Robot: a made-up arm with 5 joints.
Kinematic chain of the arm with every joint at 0, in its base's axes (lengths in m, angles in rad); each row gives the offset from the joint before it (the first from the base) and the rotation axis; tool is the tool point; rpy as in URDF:
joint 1: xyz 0.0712 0 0.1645 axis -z
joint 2: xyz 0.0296 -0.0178 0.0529 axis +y
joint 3: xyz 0.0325 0 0.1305 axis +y
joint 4: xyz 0.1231 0 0.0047 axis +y
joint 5: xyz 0.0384 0.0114 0 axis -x
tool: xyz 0 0 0 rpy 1.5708 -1.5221 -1.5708
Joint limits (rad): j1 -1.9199..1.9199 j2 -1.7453..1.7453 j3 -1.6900..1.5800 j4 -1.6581..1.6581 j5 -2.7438..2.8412
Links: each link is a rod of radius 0.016 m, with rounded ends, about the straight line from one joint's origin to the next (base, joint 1, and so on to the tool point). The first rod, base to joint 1, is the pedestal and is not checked.
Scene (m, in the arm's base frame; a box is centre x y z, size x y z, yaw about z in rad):
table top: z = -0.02
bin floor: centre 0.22 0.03 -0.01 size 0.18 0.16 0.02 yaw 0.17
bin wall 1: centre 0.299 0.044 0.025 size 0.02 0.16 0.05 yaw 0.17
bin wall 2: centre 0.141 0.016 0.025 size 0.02 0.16 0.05 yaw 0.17
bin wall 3: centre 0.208 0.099 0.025 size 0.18 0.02 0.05 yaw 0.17
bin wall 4: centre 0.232 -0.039 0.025 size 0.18 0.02 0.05 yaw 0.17
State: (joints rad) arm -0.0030 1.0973 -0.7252 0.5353 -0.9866
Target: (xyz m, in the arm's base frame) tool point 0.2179 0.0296 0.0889
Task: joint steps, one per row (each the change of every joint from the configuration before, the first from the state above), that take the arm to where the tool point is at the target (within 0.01 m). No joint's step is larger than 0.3 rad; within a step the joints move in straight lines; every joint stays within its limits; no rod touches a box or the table.
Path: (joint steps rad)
1: -0.0597 0.0190 0.2606 0.0863 0.0000
2: -0.0597 0.0189 0.2606 0.0864 0.0000
3: -0.0598 0.0190 0.2606 0.0863 0.0000
4: -0.0597 0.0189 0.2607 0.0863 0.0000

